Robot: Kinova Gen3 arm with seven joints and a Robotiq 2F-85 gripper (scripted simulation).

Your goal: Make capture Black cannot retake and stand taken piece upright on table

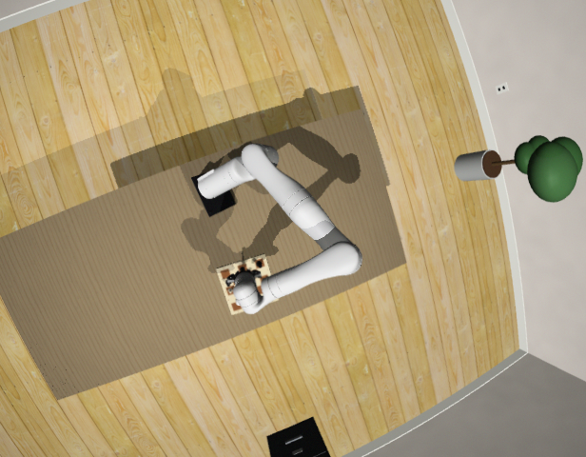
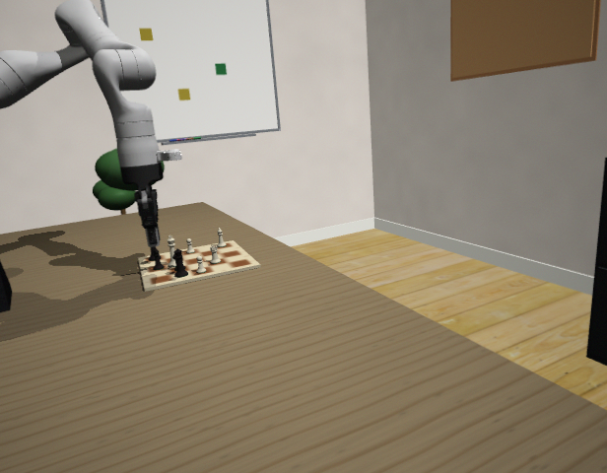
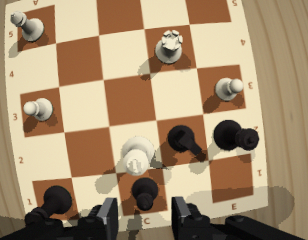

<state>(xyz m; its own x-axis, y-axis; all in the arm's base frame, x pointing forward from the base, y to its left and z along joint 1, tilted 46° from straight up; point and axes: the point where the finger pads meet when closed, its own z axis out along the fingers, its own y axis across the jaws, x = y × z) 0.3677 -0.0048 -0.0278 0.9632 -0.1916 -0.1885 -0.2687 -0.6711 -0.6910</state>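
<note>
The black pawn is 50 mm below my hand. From my hand the other things lie so: tall black piece (70 mm to the left, 40 mm below, 10 mm ahead); then tall white piece (40 mm below, 30 mm ahead); then chessboard (70 mm below, 70 mm ahead, 10 mm to the right).
</note>
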